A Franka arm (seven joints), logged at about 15 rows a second.
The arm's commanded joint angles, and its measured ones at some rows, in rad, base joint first. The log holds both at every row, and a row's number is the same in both.
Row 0, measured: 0.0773, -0.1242, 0.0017, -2.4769, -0.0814, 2.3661, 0.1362
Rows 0 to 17, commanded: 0.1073, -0.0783, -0.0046, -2.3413, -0.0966, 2.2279, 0.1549; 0.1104, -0.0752, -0.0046, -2.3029, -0.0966, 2.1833, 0.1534; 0.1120, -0.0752, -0.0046, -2.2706, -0.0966, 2.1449, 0.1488; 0.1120, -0.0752, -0.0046, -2.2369, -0.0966, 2.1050, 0.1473; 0.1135, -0.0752, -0.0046, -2.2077, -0.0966, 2.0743, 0.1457; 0.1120, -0.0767, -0.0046, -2.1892, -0.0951, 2.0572, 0.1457; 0.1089, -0.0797, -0.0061, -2.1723, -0.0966, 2.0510, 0.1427; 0.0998, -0.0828, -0.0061, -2.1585, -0.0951, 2.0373, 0.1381; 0.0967, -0.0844, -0.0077, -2.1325, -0.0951, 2.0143, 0.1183; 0.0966, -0.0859, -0.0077, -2.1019, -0.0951, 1.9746, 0.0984; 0.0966, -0.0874, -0.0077, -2.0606, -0.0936, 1.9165, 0.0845; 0.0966, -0.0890, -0.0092, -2.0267, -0.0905, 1.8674, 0.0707; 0.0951, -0.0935, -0.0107, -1.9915, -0.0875, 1.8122, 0.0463; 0.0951, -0.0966, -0.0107, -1.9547, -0.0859, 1.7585, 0.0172; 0.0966, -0.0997, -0.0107, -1.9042, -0.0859, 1.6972, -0.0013; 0.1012, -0.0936, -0.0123, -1.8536, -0.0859, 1.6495, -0.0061; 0.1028, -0.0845, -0.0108, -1.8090, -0.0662, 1.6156, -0.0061; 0.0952, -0.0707, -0.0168, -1.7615, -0.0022, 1.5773, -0.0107
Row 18, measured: 0.0987, -0.1050, -0.0116, -1.8734, -0.0649, 1.6728, 0.0152
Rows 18 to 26, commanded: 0.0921, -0.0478, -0.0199, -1.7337, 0.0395, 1.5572, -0.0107; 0.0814, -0.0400, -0.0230, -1.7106, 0.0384, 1.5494, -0.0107; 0.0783, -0.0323, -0.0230, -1.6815, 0.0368, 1.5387, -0.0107; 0.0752, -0.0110, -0.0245, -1.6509, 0.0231, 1.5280, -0.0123; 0.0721, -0.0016, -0.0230, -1.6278, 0.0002, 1.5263, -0.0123; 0.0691, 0.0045, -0.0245, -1.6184, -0.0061, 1.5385, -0.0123; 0.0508, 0.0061, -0.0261, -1.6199, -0.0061, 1.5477, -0.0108; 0.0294, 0.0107, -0.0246, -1.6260, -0.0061, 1.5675, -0.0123; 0.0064, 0.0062, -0.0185, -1.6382, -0.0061, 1.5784, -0.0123
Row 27, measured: 0.0564, -0.0137, -0.0328, -1.6579, -0.0003, 1.5740, 0.0028
